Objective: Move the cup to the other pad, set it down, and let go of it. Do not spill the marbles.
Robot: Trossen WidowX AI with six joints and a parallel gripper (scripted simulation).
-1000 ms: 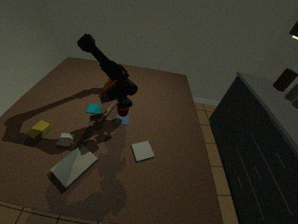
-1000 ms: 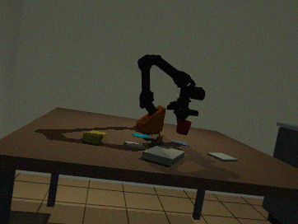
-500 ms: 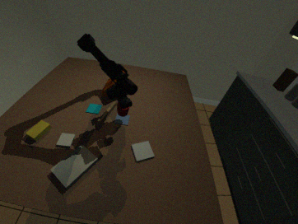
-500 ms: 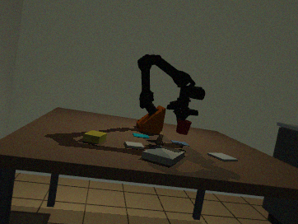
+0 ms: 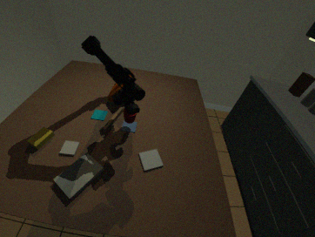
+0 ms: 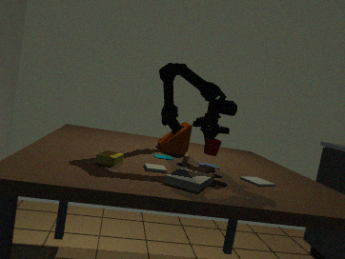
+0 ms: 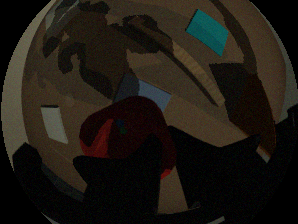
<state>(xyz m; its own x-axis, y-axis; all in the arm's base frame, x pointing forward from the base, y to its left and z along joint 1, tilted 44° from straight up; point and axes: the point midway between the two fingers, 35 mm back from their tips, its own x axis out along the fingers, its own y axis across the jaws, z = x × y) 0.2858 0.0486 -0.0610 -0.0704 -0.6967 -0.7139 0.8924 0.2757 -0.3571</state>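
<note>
The cyan pad is 19 cm to the right of my gripper tip, 10 cm below it and 4 cm behind it. From my gripper tip the other things lie so: dark red cup (3 cm ahead, 1 cm to the left); then blue pad (10 cm below, 3 cm ahead, 1 cm to the left); then white tile (24 cm ahead, 15 cm to the left, 9 cm below).
</note>
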